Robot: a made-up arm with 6 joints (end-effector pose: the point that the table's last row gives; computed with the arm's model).
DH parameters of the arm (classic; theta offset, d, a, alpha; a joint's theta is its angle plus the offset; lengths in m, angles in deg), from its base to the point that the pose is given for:
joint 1: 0 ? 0 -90
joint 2: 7.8 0 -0.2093 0
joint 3: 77.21 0 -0.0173 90
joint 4: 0 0.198 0 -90
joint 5: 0 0 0.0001 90
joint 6: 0 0.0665 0 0
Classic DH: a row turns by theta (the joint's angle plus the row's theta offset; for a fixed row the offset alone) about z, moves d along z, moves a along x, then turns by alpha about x.
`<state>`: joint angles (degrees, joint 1 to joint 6).
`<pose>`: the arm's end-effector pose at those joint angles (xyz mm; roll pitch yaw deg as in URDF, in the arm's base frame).
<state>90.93 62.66 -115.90 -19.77 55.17 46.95</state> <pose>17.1 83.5 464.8 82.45 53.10 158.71</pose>
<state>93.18 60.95 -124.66 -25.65 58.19 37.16</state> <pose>22.2 41.5 484.9 65.04 59.71 139.17</pose>
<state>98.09 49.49 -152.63 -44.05 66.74 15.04</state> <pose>64.3 -150.0 482.4 35.39 44.57 91.75</pose>
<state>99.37 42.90 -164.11 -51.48 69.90 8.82</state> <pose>88.2 -234.3 437.9 41.63 33.58 87.58</pose>
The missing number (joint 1, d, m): 0.085
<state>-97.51 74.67 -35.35 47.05 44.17 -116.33</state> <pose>11.8 -170.3 142.1 -160.79 32.48 173.00</pose>
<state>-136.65 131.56 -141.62 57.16 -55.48 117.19</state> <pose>-303.8 -223.5 327.9 -27.18 -49.43 19.33</pose>
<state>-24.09 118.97 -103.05 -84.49 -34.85 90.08</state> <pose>359.9 -119.5 225.3 118.54 77.70 128.76</pose>
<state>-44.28 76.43 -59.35 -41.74 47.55 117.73</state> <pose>129.2 -171.7 223.4 138.47 24.77 28.99</pose>
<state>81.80 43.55 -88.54 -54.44 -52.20 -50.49</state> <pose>-44.2 -7.5 462.1 -3.20 -40.00 -6.98</pose>
